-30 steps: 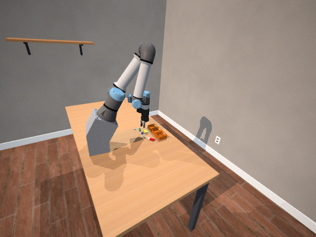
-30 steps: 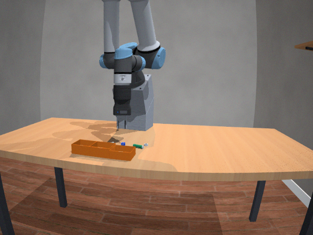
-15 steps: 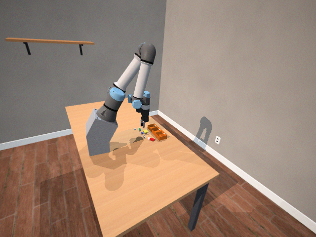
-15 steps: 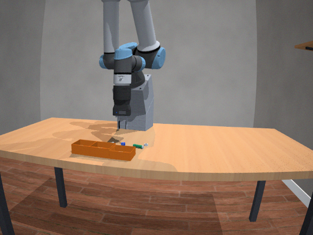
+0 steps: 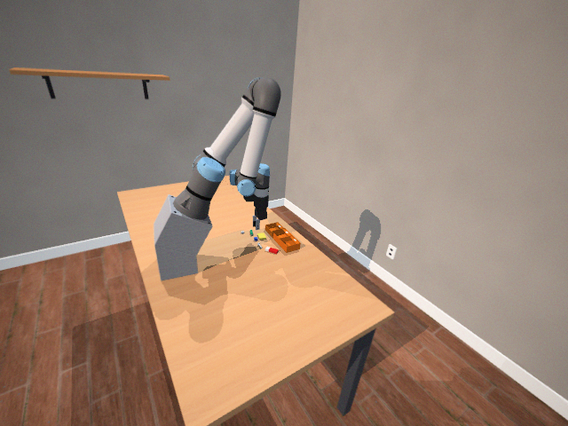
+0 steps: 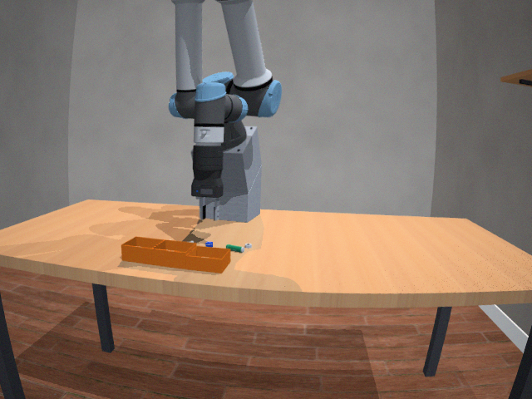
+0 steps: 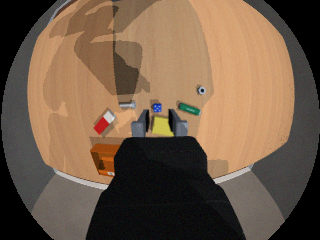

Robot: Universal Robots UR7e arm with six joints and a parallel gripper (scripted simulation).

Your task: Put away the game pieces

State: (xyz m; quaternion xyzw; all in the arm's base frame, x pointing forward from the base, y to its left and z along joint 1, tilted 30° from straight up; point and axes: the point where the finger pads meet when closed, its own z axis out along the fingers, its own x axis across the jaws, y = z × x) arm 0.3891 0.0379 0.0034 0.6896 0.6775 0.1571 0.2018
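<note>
Right now my hand is 90 mm above the blue piece. Round my hand: yellow block: 40 mm ahead, 10 mm to the left, 90 mm below; then green cylinder: 10 mm ahead, 70 mm to the left, 90 mm below; then metal bolt: 10 mm behind, 60 mm to the right, 90 mm below.
</note>
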